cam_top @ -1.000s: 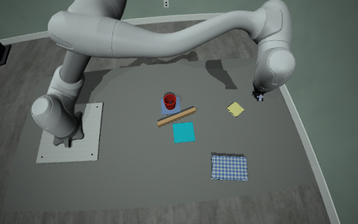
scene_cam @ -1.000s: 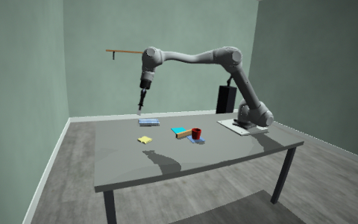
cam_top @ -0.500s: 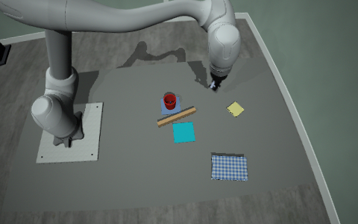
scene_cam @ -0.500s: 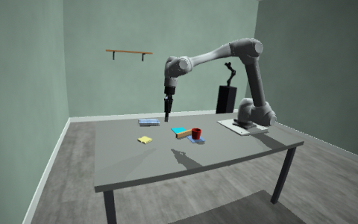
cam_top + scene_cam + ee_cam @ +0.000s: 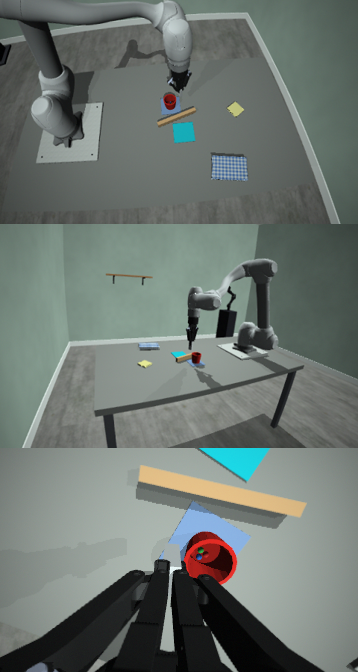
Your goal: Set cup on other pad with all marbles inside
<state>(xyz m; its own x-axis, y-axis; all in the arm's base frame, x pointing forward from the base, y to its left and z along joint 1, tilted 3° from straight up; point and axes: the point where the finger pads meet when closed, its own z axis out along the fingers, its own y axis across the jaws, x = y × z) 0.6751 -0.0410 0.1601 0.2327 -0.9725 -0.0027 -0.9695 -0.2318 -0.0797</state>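
The red cup is 6 cm behind my hand, 1 cm to the left of it and 12 cm below it. From my hand the other things lie so: wooden rail 4 cm behind, 8 cm to the right, 14 cm below.
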